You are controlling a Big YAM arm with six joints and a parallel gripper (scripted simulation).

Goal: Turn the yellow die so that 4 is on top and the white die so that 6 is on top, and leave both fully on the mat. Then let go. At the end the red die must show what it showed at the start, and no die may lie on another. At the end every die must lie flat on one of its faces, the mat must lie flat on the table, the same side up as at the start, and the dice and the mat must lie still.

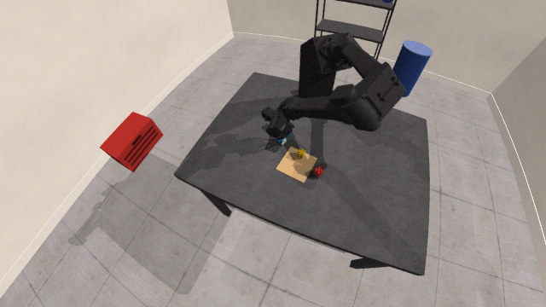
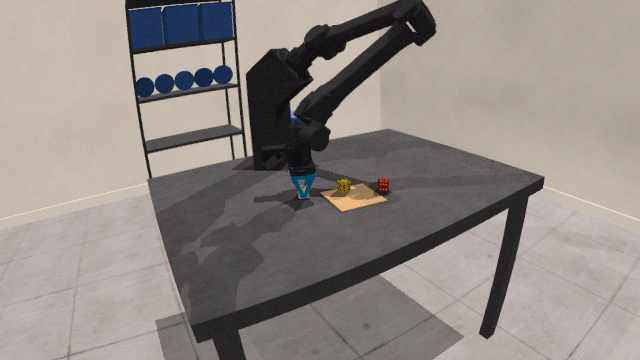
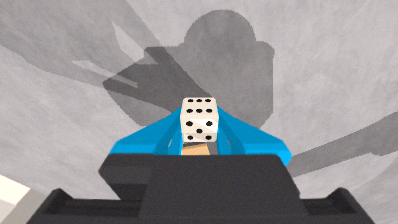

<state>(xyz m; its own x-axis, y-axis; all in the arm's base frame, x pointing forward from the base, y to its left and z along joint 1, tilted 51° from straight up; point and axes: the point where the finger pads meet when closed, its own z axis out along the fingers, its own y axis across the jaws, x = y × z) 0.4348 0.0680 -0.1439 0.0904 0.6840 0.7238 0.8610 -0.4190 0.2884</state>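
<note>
Now: hand right at the white die. Round my hand: tan mat 60 mm ahead, 130 mm to the left, 10 mm below; then red die 40 mm ahead, 230 mm to the left; then yellow die 10 mm ahead, 120 mm to the left, 10 mm above.
</note>
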